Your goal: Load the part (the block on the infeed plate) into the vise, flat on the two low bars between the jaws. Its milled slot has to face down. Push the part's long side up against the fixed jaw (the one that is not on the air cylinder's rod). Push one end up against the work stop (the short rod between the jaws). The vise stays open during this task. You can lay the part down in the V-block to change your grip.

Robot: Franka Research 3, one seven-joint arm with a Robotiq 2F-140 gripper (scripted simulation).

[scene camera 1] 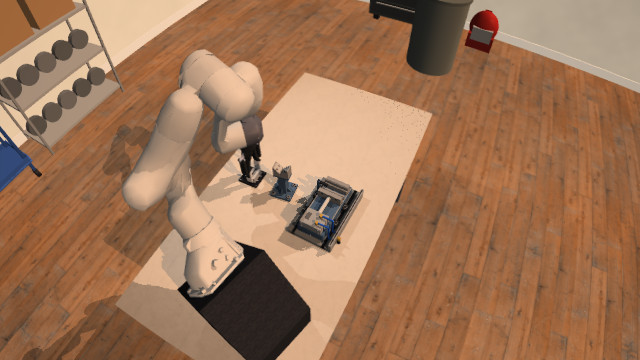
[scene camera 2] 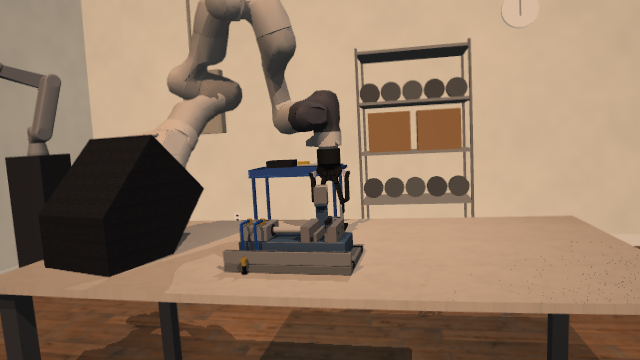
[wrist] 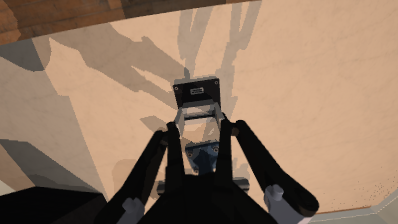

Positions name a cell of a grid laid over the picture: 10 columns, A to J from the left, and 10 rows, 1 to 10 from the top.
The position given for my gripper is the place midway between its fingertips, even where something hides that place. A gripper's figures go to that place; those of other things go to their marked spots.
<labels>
My gripper (wrist: F5) is 21 cm from the lens. A part (wrist: E6): 20 cm from the lens.
</labels>
